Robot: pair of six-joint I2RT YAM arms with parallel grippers.
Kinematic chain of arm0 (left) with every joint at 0, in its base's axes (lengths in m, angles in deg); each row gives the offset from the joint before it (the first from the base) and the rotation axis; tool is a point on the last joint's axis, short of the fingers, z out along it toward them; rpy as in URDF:
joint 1: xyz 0 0 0.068 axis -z
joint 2: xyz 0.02 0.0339 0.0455 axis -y
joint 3: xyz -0.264 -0.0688 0 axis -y
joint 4: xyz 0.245 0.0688 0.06 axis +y
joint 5: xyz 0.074 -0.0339 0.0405 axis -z
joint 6: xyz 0.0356 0 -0.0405 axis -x
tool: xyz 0 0 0 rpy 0 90 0
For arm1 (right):
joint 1: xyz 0 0 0.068 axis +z
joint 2: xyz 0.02 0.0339 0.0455 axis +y
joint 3: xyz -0.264 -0.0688 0 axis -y
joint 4: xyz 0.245 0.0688 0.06 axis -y
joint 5: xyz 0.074 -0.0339 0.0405 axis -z
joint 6: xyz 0.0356 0 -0.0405 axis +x
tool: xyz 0 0 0 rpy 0 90 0
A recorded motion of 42 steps. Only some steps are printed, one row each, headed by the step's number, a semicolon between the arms.
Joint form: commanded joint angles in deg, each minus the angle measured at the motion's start. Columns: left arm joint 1, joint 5, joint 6, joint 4, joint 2, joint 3; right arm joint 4, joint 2, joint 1, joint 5, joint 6, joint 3.
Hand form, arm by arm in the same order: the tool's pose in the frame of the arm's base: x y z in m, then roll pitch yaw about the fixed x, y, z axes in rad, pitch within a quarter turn. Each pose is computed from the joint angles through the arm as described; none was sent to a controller.
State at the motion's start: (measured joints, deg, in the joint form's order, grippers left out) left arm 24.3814 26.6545 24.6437 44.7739 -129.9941 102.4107; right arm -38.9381 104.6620 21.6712 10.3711 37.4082 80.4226
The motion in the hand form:
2: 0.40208 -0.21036 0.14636 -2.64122 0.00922 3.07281; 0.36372 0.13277 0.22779 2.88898 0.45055 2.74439
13: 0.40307 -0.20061 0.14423 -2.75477 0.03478 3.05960; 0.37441 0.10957 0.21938 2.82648 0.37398 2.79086
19: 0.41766 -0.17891 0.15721 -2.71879 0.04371 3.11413; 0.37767 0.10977 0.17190 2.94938 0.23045 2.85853
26: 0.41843 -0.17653 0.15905 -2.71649 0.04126 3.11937; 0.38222 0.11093 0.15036 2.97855 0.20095 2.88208
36: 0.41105 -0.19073 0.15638 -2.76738 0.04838 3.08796; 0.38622 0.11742 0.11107 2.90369 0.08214 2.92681
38: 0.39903 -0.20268 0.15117 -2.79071 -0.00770 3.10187; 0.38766 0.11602 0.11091 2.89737 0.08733 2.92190
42: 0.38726 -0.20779 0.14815 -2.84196 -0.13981 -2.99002; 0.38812 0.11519 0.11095 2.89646 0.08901 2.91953
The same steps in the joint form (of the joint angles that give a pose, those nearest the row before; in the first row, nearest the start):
2: 1.25 -0.37 -0.31 4.22 0.35 -1.88; 1.79 -0.09 -1.05 -4.17 1.05 0.04
13: 0.52 -6.60 -3.08 6.29 0.35 -1.86; 1.99 1.22 -5.60 -12.96 -4.04 0.04
19: -2.86 -4.81 -3.10 7.80 0.59 0.59; -1.79 8.11 -5.68 -12.79 -6.12 0.04
26: -3.19 -4.63 -3.10 8.24 0.70 0.83; -0.77 11.48 -5.68 -12.57 -7.21 0.04
36: -0.96 -7.56 -3.08 8.50 0.59 0.59; 1.38 17.57 -5.62 -20.13 -8.70 0.02
38: 1.09 -8.07 -0.09 10.01 0.57 -0.39; 1.86 17.64 -5.88 -20.31 -8.68 0.04
42: 2.36 -8.13 12.61 13.51 0.57 -0.92; 1.97 17.64 -6.01 -20.31 -8.68 0.04

